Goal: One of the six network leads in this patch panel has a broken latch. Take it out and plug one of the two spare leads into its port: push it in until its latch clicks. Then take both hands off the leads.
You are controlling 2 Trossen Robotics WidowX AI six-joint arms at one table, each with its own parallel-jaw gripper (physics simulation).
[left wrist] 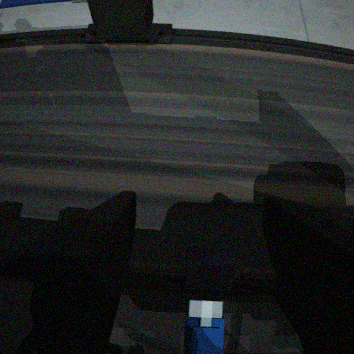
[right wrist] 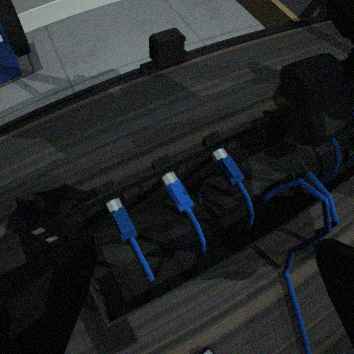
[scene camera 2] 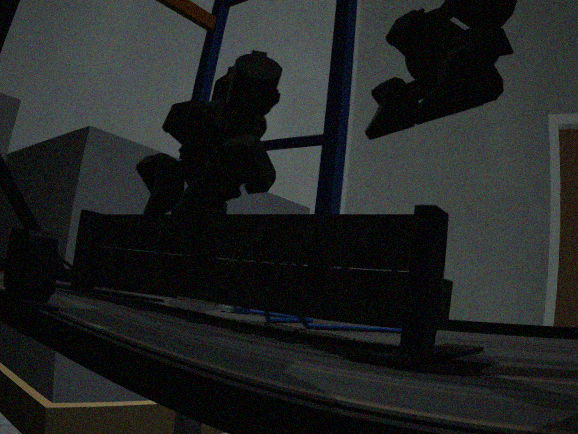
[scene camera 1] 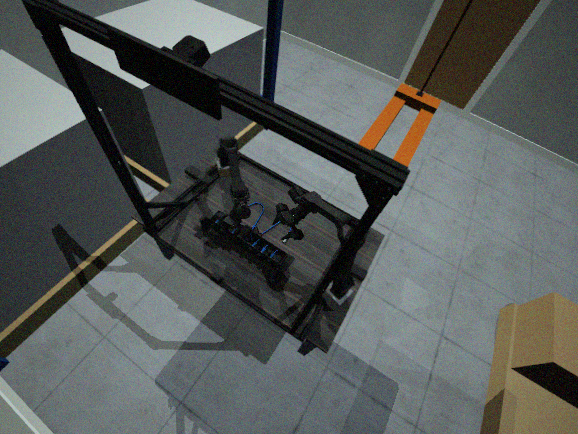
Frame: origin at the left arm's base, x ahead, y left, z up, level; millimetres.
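Seen in the pictures: left gripper, fingertip midpoint: (left wrist: 200, 206) (scene camera 2: 159, 217) (scene camera 1: 228, 238); right gripper, fingertip midpoint: (right wrist: 209, 250) (scene camera 2: 389, 128) (scene camera 1: 277, 232); left arm's base at its link origin: (scene camera 1: 225, 162); right arm's base at its link origin: (scene camera 1: 338, 290).
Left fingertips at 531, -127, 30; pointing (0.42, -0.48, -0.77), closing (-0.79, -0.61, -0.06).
Offsets run from my left fingertips to a thing's top centre, as dx, dy, dz. "*": to the spot under its first point.
The black patch panel {+19, +74, +10} (scene camera 1: 274, 263) (scene camera 2: 330, 250) (right wrist: 161, 225) stands on the wooden table. Three blue leads with pale tips {+162, +164, -4} (right wrist: 121, 218) {+118, +133, -4} (right wrist: 179, 193) {+75, +102, -4} (right wrist: 228, 166) show plugged into it in the right wrist view. My left gripper (scene camera 1: 238, 220) (scene camera 2: 188, 200) (left wrist: 200, 206) is open and low over the panel's far end. It has nothing between the fingers, and one blue plug {* -27, +30, -6} (left wrist: 205, 324) sits just below and between them. My right gripper (scene camera 1: 290, 236) (scene camera 2: 375, 127) is wide open and empty. It hangs above and behind the panel. Loose blue lead cable {* -28, +200, -93} (right wrist: 293, 281) (scene camera 2: 339, 326) lies on the table.
A black gantry frame (scene camera 1: 313, 138) spans over the table. A black block {* +152, -89, -54} (right wrist: 166, 46) (left wrist: 121, 17) stands at the table's far edge. A blue post (scene camera 1: 272, 47) (scene camera 2: 335, 129) rises behind. The scene is dim, and much of the panel is in shadow.
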